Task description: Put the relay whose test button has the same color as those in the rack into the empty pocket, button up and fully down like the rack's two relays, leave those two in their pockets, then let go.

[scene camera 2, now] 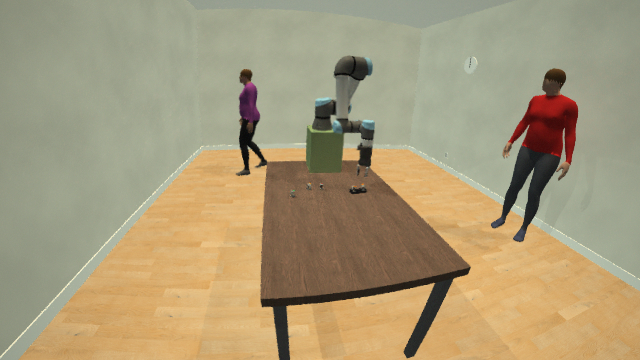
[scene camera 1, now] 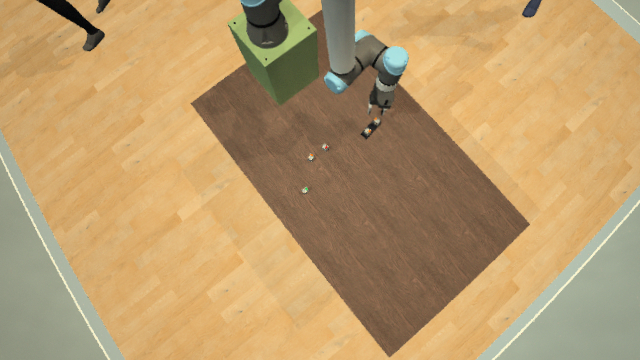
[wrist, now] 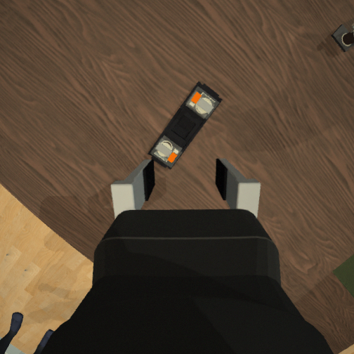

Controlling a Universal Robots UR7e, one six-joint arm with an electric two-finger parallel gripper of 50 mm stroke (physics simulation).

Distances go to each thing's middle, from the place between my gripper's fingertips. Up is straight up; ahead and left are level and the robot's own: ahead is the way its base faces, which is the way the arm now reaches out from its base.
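The black rack (wrist: 184, 125) is 90 mm lower than my hand, and it's 20 mm ahead of my hand and 30 mm to the right of it.
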